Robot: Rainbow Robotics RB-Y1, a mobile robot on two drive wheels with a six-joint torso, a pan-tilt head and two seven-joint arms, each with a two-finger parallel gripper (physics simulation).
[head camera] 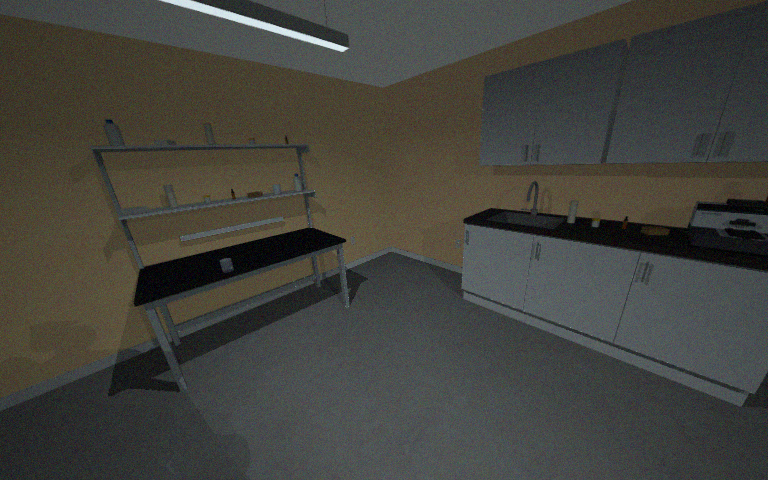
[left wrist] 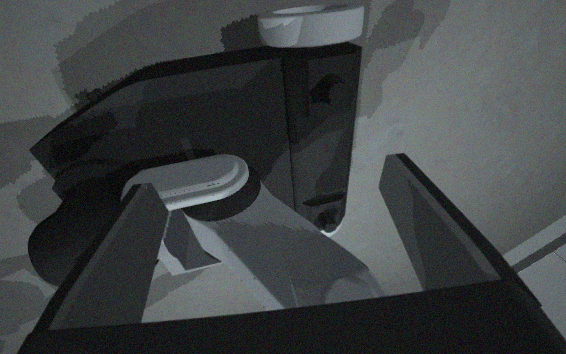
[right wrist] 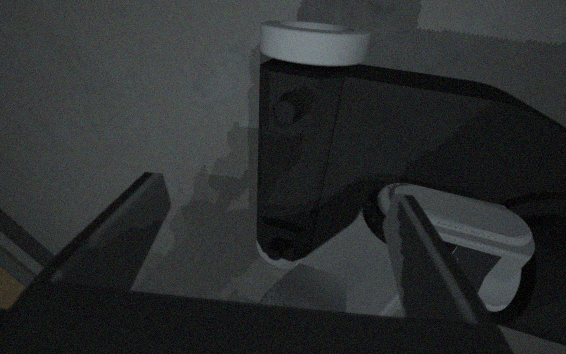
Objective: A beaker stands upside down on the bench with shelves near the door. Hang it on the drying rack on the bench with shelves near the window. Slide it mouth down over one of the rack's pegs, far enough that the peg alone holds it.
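Places are measured from the robot's base along level axes (x back, y left, z down), in centimetres.
Pixels of known places: left gripper, between the fingertips: [left wrist: 270,184]; right gripper, between the fingertips: [right wrist: 276,199].
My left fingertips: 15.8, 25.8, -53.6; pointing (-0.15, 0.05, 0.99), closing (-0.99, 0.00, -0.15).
Behind a point stands the place of what it marks, as x, y, z.
A small pale beaker [head camera: 226,264] @(-148.0, 116.8, -82.5) stands on the black top of a bench with shelves [head camera: 271,253] @(-183.2, 100.2, -76.3) at the left in the head view, near the bench's front edge. It is too small and dim to tell which way up it is. My left gripper [left wrist: 270,184] @(15.8, 25.8, -53.7) is open, with nothing between its fingers. My right gripper [right wrist: 276,199] @(9.1, -25.4, -54.5) is open, with nothing between its fingers. Both hang over the robot's own base and the floor, away from the bench. The drying rack does not show in these views.
Bottles and small containers stand on the bench's two shelves. On the right, a counter [head camera: 601,237] @(-138.6, -145.4, -91.1) with white cupboards carries a sink [head camera: 523,219] @(-213.2, -134.4, -86.1), small containers and a dark device by its right end. Wall cabinets [head camera: 543,118] @(-194.7, -129.6, -172.6) hang above it. Grey floor [head camera: 368,384] @(-114.4, 17.3, 0.0) lies between bench and counter.
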